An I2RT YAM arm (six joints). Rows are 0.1 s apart.
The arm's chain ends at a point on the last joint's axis. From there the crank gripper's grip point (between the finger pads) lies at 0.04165 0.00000 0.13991 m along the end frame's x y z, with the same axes.
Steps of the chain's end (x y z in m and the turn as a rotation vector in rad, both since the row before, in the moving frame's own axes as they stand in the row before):
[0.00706, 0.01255, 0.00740, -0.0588, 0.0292, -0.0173]
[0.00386, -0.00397, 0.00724, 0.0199, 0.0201, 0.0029]
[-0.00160, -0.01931, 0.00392, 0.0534, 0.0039, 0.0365]
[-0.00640, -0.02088, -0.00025, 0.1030, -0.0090, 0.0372]
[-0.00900, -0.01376, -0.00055, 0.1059, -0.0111, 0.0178]
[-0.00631, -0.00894, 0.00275, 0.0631, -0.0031, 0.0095]
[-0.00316, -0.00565, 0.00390, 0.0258, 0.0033, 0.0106]
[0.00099, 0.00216, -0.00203, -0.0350, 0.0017, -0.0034]
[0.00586, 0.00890, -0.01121, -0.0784, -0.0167, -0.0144]
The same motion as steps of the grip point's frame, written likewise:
[0.01119, 0.01998, 0.00590, -0.0588, 0.0292, -0.0173]
[0.00667, -0.00662, 0.00635, 0.0199, 0.0201, 0.0029]
[-0.00095, -0.02524, 0.00360, 0.0534, 0.0039, 0.0365]
[-0.00742, -0.03376, -0.00054, 0.1030, -0.0090, 0.0372]
[-0.01043, -0.02785, -0.00084, 0.1059, -0.0111, 0.0178]
[-0.00670, -0.01737, 0.00261, 0.0631, -0.0031, 0.0095]
[-0.00268, -0.00881, 0.00372, 0.0258, 0.0033, 0.0106]
[0.00124, 0.00691, -0.00218, -0.0350, 0.0017, -0.0034]
[0.00359, 0.01930, -0.01094, -0.0784, -0.0167, -0.0144]

